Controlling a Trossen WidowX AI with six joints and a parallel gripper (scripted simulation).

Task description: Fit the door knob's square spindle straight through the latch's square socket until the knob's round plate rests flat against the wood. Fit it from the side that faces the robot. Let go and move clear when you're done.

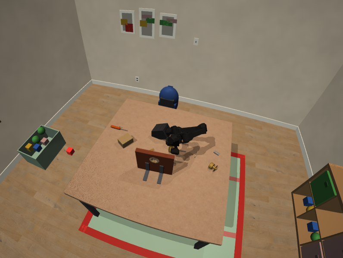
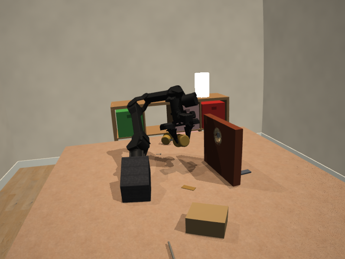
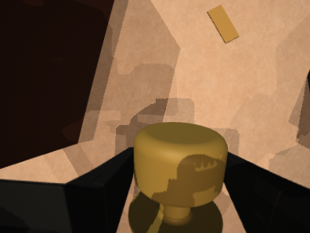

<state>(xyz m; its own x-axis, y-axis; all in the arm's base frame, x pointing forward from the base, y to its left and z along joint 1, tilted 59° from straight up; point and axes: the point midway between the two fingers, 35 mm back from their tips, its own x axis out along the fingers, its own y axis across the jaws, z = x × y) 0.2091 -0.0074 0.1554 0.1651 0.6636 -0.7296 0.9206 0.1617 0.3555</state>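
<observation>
Now: hand 160 mm short of the dark red wooden door panel, 90 mm to the left of it and 20 mm above it. Also, from my hand: tan box: 470 mm to the right, 140 mm below, 10 mm ahead; then flat plate: 200 mm to the right, 170 mm below, 10 mm behind; then grey piece: 380 mm to the left, 230 mm behind, 160 mm below.
</observation>
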